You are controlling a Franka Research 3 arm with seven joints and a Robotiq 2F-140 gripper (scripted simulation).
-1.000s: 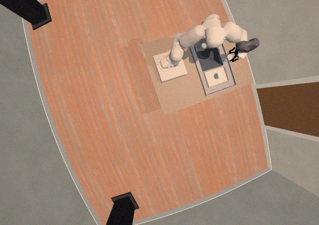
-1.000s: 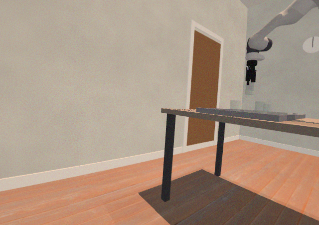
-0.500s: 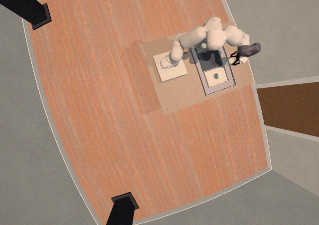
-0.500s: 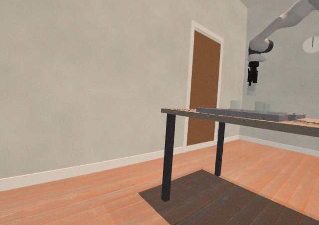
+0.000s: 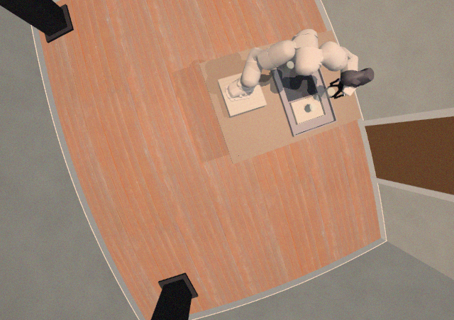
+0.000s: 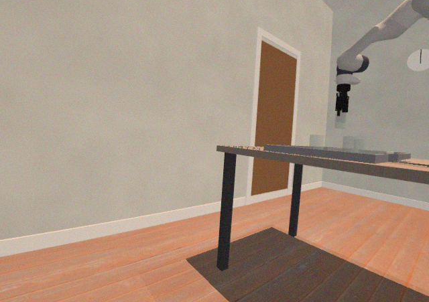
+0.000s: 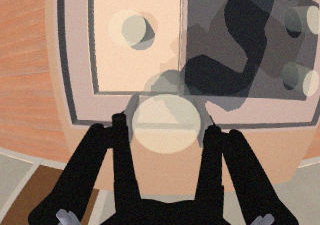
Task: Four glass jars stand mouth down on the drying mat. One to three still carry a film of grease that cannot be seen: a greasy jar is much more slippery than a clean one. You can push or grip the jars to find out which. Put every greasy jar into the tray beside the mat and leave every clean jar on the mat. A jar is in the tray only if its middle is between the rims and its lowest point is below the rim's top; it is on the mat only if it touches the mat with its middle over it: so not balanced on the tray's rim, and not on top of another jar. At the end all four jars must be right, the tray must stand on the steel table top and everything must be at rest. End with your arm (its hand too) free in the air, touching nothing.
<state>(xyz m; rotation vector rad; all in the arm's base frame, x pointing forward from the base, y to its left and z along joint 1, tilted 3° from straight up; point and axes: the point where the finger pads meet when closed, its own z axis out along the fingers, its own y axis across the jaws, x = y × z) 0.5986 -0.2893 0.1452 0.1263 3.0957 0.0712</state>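
My gripper is now 210 mm above the tray, 100 mm past it and 60 mm to the left of it. Also, from my hand: grey drying mat 260 mm to the left, 220 mm below, 80 mm behind.
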